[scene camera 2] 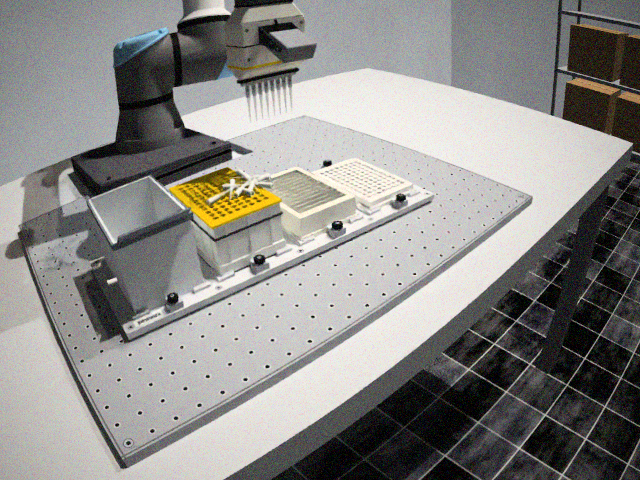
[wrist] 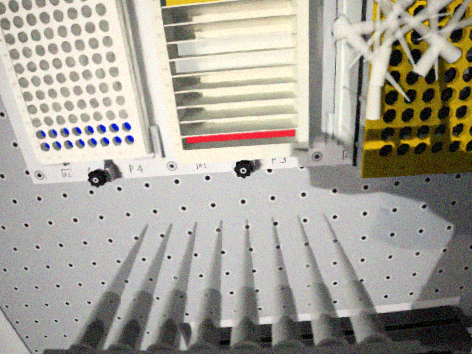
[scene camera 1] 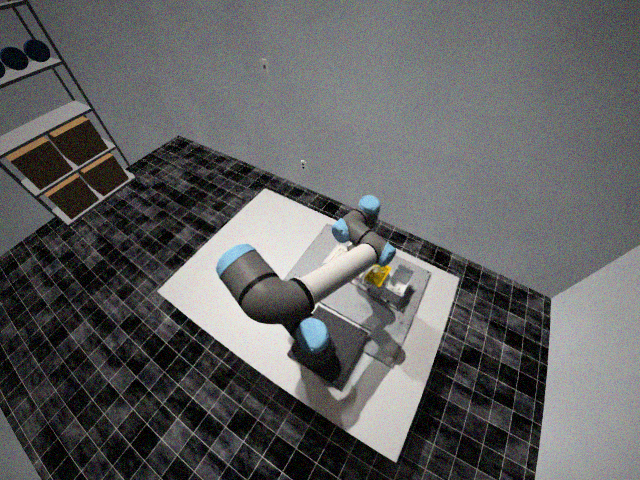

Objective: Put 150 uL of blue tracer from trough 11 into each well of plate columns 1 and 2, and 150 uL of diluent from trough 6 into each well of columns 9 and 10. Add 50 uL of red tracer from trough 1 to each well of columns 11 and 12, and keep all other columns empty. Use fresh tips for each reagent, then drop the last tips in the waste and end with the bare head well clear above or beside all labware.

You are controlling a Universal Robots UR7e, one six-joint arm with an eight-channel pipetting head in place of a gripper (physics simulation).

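My eight-channel head (scene camera 2: 270,116) (wrist: 235,220) carries a row of tips (scene camera 2: 268,95). They hang in the air, high above the pegboard on the robot's side of the labware; their contents cannot be made out. The white plate (scene camera 2: 382,196) (wrist: 90,154) shows blue liquid in its two end rows of wells in the wrist view; its far end is cut off there. The cream trough block (scene camera 2: 315,219) (wrist: 235,152) shows red liquid (wrist: 240,136) in an end trough and a yellow strip (wrist: 207,2) at the upper edge. The yellow tip rack (scene camera 1: 377,275) (scene camera 2: 227,221) (wrist: 420,165) shows dark holes.
Loose tips (scene camera 2: 237,187) (wrist: 425,55) lie jumbled across the tip rack and reach toward the trough block. The tall grey waste bin (scene camera 1: 398,290) (scene camera 2: 149,258) stands beside the rack. Black clamp knobs (scene camera 2: 337,225) (wrist: 243,168) line the carrier rail. A shelf unit stands away from the table.
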